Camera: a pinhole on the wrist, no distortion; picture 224 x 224 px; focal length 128.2 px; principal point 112.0 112.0 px. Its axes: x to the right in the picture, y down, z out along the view. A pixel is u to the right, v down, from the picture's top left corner.
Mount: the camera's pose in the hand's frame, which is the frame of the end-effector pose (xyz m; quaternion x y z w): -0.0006 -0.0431 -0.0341 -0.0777 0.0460 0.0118 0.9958
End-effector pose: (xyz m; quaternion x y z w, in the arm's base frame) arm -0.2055 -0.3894 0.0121 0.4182 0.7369 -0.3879 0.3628
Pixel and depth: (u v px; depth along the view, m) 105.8 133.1 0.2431
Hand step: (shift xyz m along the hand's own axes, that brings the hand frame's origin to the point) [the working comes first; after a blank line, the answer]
In the camera's frame: -0.0118 0.0400 0.2431

0.0083 0.0341 0.2000
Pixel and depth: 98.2 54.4 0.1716
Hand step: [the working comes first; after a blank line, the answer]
In the camera's frame: -0.0185 -0.0771 0.1716

-0.0012 -0.0928 0.1483
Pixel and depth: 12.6 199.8 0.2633
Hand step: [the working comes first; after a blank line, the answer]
In the camera's frame: -0.2041 0.1803 0.2633

-0.1857 0.1727 0.2163
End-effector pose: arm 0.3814 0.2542 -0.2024 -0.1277 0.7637 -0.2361 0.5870
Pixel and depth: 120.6 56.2 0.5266
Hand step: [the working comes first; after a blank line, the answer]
In the camera's frame: 0.0353 -0.2292 0.5266

0.0889 -0.1868 0.5158
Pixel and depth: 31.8 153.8 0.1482
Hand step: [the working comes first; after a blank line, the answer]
In the camera's frame: -0.0927 0.0483 0.1482

-0.0811 0.0262 0.1129
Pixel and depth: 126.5 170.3 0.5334
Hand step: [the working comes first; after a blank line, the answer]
In the camera's frame: 0.0603 0.2426 0.5334

0.0999 0.2806 0.4477
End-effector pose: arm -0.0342 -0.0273 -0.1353 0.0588 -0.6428 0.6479 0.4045
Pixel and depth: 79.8 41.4 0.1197
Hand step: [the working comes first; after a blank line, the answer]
In the camera's frame: -0.0301 -0.0659 0.1197

-0.0178 -0.0900 0.0966
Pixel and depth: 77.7 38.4 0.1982
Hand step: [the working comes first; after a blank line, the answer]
In the camera's frame: -0.0530 -0.1138 0.1982

-0.0321 -0.1255 0.1833
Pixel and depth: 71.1 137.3 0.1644
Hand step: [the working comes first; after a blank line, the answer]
In the camera's frame: -0.0524 0.0324 0.1644

-0.0390 0.0137 0.1275
